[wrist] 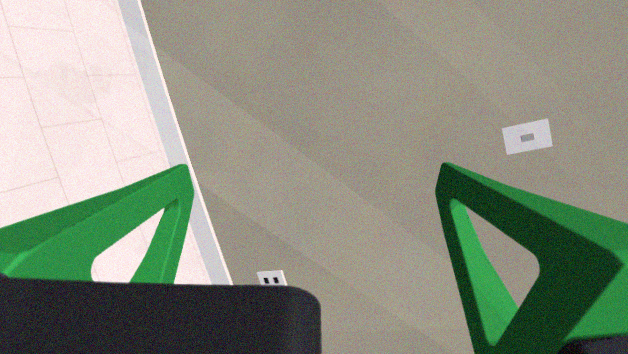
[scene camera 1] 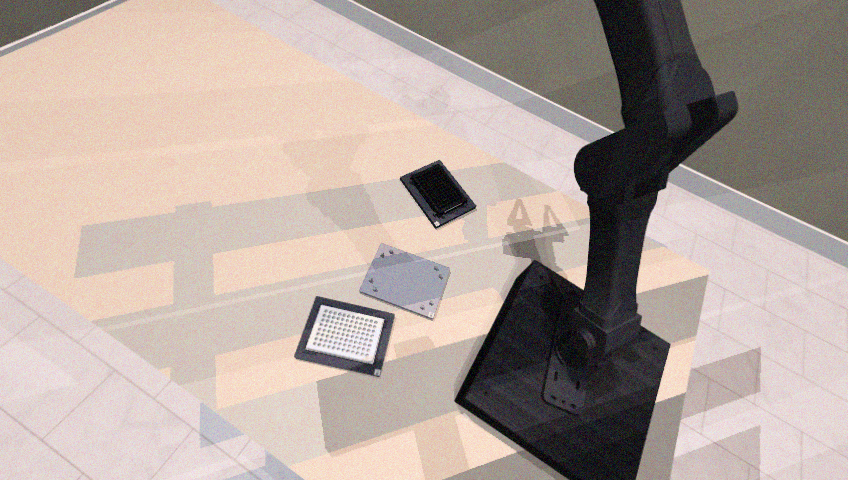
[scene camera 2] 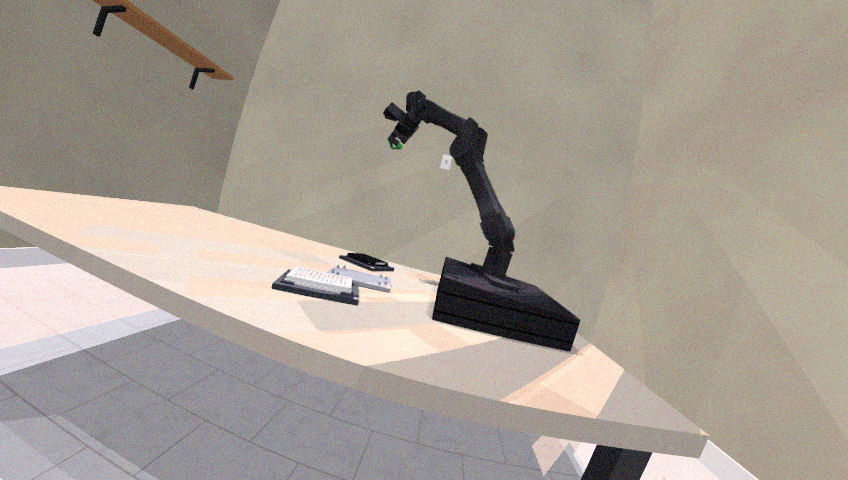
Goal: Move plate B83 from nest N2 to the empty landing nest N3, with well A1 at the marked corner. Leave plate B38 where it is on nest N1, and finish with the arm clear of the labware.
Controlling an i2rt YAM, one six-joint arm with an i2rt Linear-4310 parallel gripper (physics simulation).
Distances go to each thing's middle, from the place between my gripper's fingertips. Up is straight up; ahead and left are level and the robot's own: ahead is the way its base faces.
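Scene:
My gripper is 490 mm above the black plate [scene camera 1: 440, 192], 10 mm past it and 200 mm to the right of it. Counted from my hand, the white multi-well plate [scene camera 1: 337, 332] is 490 mm below, 50 mm ahead and 590 mm to the left. The grey plate holder [scene camera 1: 402, 279] is 500 mm below my hand, 20 mm behind it and 440 mm to the left of it.

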